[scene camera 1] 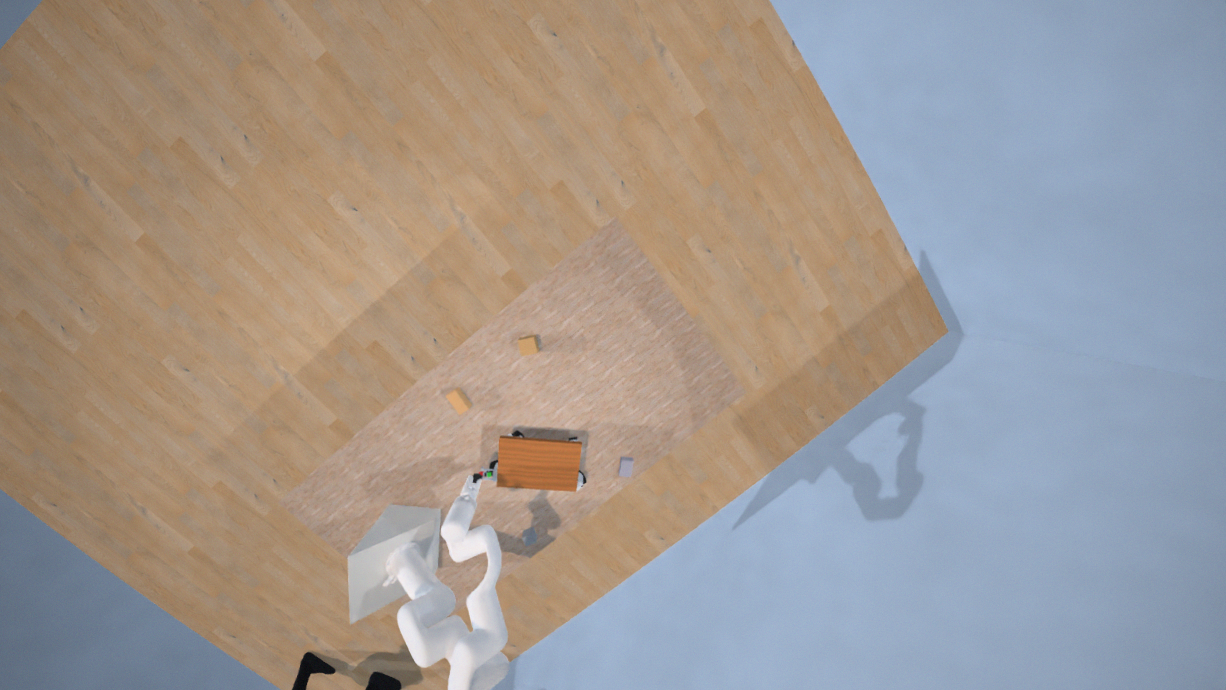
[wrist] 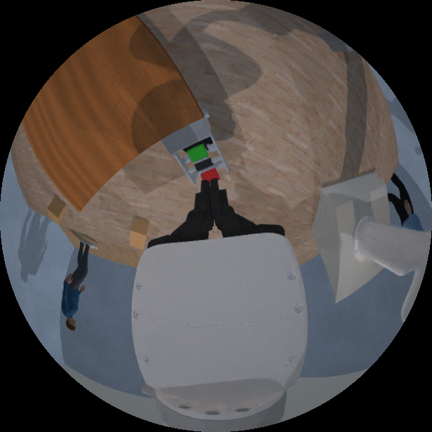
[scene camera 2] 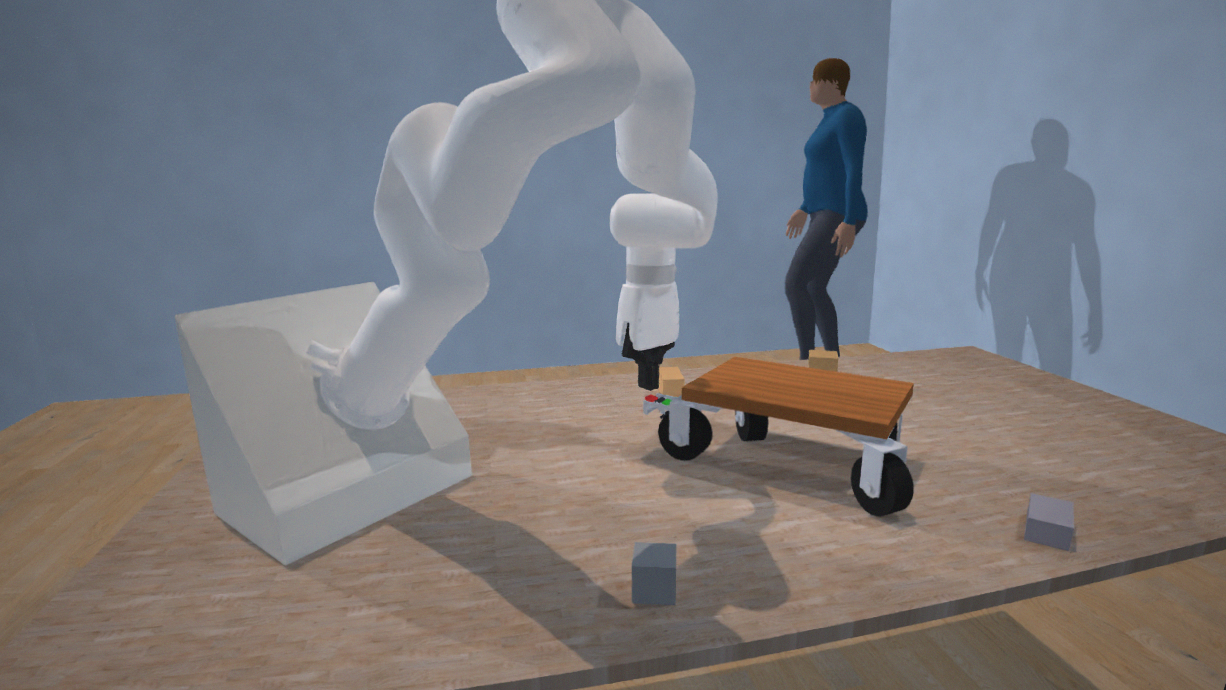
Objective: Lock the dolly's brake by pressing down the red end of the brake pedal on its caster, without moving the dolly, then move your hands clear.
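Places are measured from the arm's base along level axes (x ahead, y left, z up), in centimetres.
Pixels of known places: gripper, fingertip midpoint: (scene camera 1: pixel 478 476) (scene camera 2: pixel 648 387); arm's base at its link origin: (scene camera 1: pixel 402 558) (scene camera 2: pixel 365 390).
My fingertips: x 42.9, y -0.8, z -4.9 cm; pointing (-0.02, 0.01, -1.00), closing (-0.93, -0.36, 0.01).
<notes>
For each thing: its top centre in the pictures, then the offset to it from my fingertips. "pt": a spot on its surface instead.
- dolly at a spot on its surface: (scene camera 2: pixel 799 395) pt dx +16.3, dy -17.7, dz +2.1 cm
- brake pedal's red end at a spot on its surface: (scene camera 2: pixel 651 398) pt dx +0.1, dy -1.1, dz -1.5 cm
- blue-grey block at its top centre: (scene camera 2: pixel 654 554) (scene camera 1: pixel 528 540) dx -14.6, dy -35.7, dz -5.8 cm
- lilac block at its top centre: (scene camera 2: pixel 1051 509) (scene camera 1: pixel 626 468) dx +36.0, dy -44.9, dz -7.3 cm
The dolly (scene camera 1: pixel 539 463) (scene camera 2: pixel 799 395) (wrist: pixel 115 105) has a brown wooden deck and stands on black-wheeled casters. The brake pedal's red end (scene camera 2: pixel 651 398) (wrist: pixel 210 175) sticks out from the caster beside the deck's near-arm end, and its green end (scene camera 1: pixel 489 474) (scene camera 2: pixel 665 402) (wrist: pixel 197 152) lies closer to the deck. My gripper (scene camera 2: pixel 648 388) (wrist: pixel 211 189) is shut and empty, pointing down. In scene camera 2 its tips stand a little above the red end; in the wrist view they reach that end's outer edge. Contact cannot be told.
Two tan blocks (scene camera 1: pixel 528 345) (scene camera 1: pixel 458 400) lie on the mat behind the dolly. A blue-grey block (scene camera 2: pixel 653 574) and a lilac block (scene camera 2: pixel 1050 522) lie on the front side. The arm's slanted pedestal (scene camera 2: pixel 343 480) stands left. A person (scene camera 2: pixel 833 171) stands behind the dolly.
</notes>
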